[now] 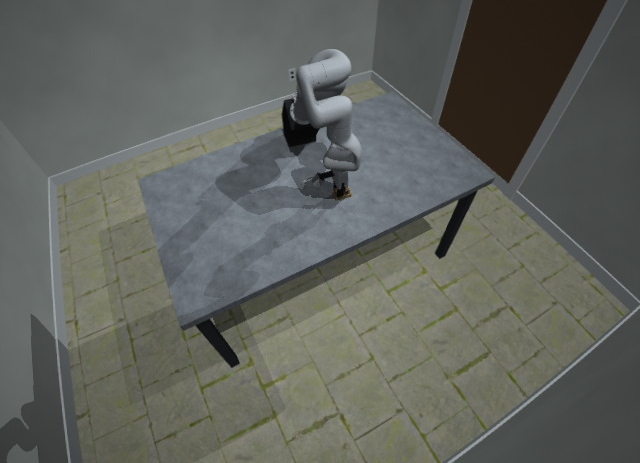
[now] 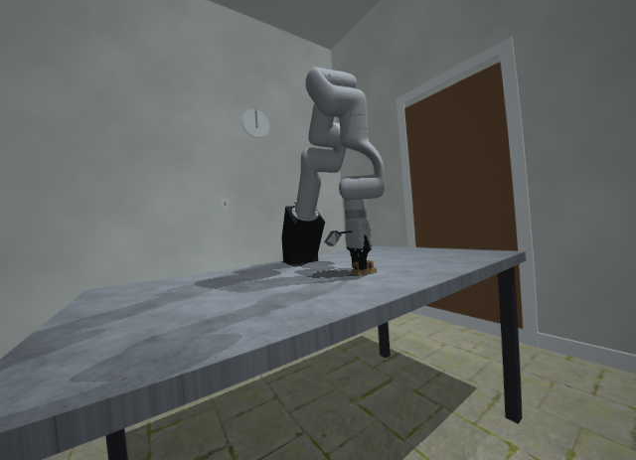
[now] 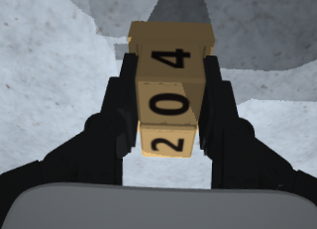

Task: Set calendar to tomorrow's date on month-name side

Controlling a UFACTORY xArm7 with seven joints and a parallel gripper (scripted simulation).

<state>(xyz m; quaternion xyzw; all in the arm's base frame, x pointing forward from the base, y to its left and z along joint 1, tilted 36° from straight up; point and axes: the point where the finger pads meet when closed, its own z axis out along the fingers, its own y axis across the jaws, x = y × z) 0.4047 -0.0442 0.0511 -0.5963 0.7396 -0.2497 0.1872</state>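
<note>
The wooden calendar tray lies 2 cm to the left of my hand and 3 cm below it.
</note>
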